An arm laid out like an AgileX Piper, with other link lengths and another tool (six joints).
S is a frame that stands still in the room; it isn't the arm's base.
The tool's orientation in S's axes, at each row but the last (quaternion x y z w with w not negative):
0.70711 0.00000 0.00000 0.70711
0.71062 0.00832 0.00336 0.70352
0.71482 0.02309 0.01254 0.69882
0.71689 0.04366 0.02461 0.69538
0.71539 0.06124 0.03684 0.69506
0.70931 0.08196 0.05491 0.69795
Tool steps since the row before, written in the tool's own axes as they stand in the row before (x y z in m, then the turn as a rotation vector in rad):
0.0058 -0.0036 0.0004 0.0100 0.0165 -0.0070
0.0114 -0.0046 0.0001 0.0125 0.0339 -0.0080
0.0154 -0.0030 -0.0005 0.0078 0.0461 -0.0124
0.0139 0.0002 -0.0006 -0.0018 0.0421 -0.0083
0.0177 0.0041 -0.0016 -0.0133 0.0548 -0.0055
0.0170 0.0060 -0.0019 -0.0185 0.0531 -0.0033
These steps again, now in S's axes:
0.0058 -0.0004 -0.0036 0.0100 0.0070 0.0165
0.0114 0.0001 -0.0047 0.0126 0.0079 0.0339
0.0153 0.0013 -0.0032 0.0079 0.0117 0.0463
0.0138 0.0019 -0.0001 -0.0014 0.0069 0.0424
0.0174 0.0039 0.0036 -0.0119 0.0022 0.0553
0.0165 0.0051 0.0054 -0.0167 -0.0010 0.0538

